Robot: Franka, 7 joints.
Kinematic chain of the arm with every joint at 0, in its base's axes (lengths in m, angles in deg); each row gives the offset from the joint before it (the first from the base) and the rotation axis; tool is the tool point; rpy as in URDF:
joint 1: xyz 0 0 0.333 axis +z
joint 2: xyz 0 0 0 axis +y
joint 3: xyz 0 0 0.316 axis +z
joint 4: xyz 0.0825 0 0 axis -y
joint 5: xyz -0.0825 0 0.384 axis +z
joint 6: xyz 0 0 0 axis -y
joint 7: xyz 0.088 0 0 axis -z
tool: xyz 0 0 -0.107 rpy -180 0 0
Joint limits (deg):
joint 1: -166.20..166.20
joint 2: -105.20..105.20
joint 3: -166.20..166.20
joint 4: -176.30..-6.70
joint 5: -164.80..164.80
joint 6: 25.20..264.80
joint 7: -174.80..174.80
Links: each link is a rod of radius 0.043 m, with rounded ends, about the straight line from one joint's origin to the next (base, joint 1, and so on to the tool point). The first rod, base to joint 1, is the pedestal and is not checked.
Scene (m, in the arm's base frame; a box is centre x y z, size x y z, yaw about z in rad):
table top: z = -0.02
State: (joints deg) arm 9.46 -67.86 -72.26 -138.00 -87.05 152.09 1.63
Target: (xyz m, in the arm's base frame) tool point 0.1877 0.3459 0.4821
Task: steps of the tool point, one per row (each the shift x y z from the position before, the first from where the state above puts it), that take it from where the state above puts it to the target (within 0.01 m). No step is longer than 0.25 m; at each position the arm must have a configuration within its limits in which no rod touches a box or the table.
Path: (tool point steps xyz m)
1: 0.1603 0.1646 0.0673
2: 0.0701 0.2285 0.0179
3: -0.0468 0.2300 -0.0290
4: -0.1501 0.1643 -0.0652

